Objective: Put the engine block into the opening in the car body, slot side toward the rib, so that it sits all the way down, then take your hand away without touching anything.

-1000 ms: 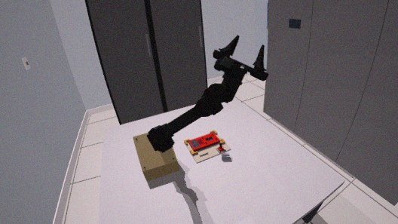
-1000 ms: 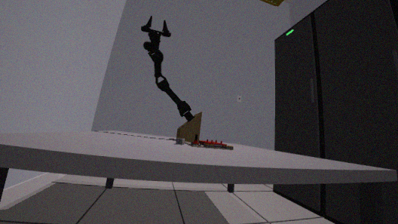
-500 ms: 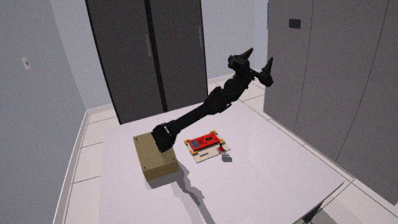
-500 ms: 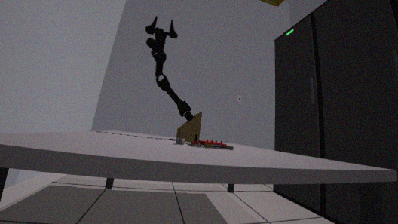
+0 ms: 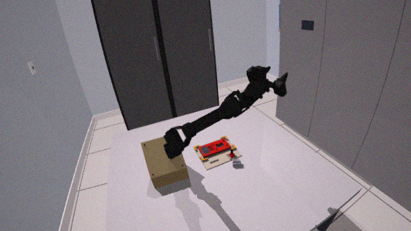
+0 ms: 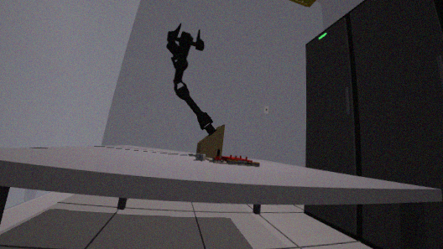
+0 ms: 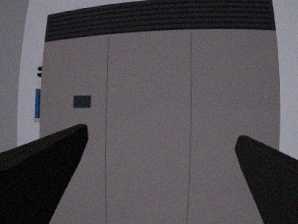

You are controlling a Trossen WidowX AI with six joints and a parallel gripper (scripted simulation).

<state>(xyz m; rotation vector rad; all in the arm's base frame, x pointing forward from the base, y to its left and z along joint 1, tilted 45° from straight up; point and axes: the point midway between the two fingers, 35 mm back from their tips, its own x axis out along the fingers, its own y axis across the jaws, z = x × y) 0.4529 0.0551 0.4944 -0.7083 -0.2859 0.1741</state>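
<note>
Now: gripper tip 600 mm above the grey engine block, 160 mm to the right of it and 110 mm past it.
</note>
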